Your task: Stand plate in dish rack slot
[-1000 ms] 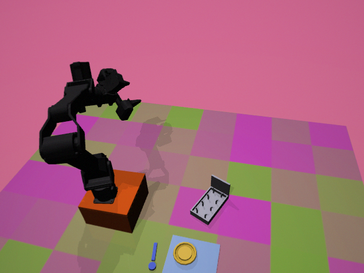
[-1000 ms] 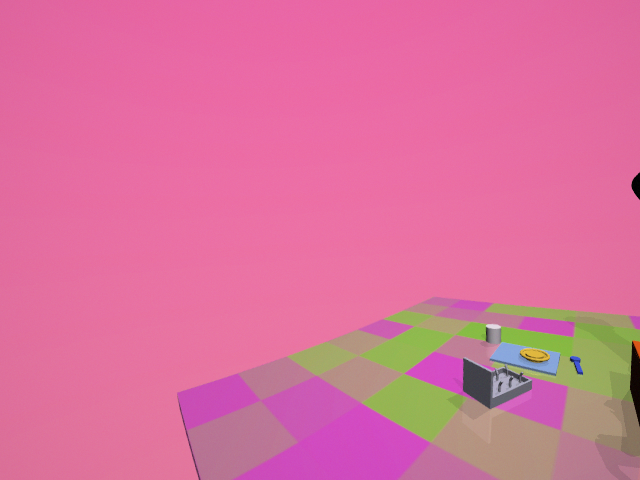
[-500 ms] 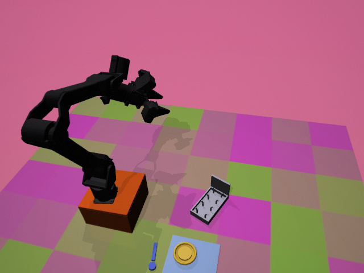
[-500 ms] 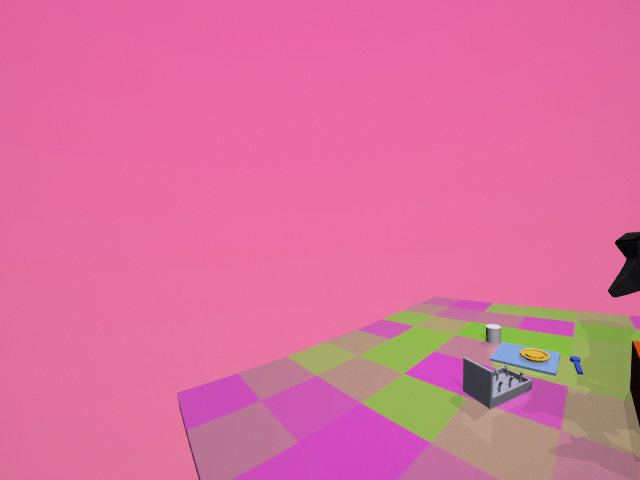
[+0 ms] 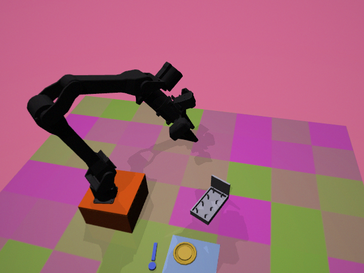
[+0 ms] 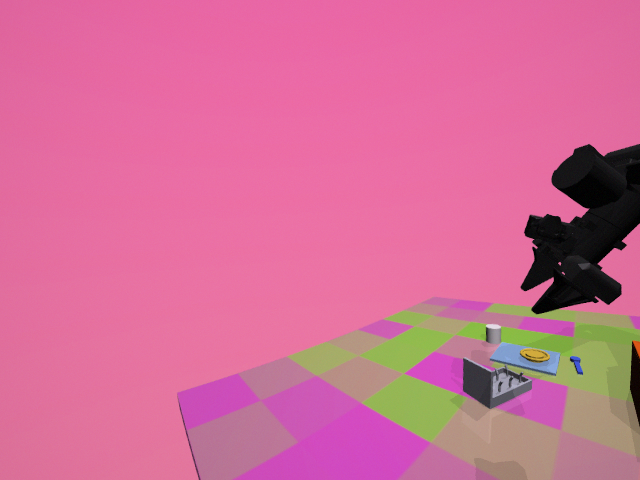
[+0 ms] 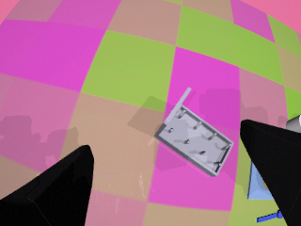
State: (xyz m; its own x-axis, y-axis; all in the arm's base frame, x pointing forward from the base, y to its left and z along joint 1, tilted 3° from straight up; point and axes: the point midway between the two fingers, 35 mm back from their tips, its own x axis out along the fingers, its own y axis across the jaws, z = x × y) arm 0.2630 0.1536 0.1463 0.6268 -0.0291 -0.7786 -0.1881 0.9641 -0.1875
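Now: the yellow plate 20 mm behind my gripper tip, 290 mm to the right of it and 220 mm below it. Round my gripper tip: light blue mat 300 mm to the right, 230 mm below; grey dish rack 50 mm ahead, 110 mm to the right, 210 mm below; blue spoon 110 mm behind, 300 mm to the right, 230 mm below.
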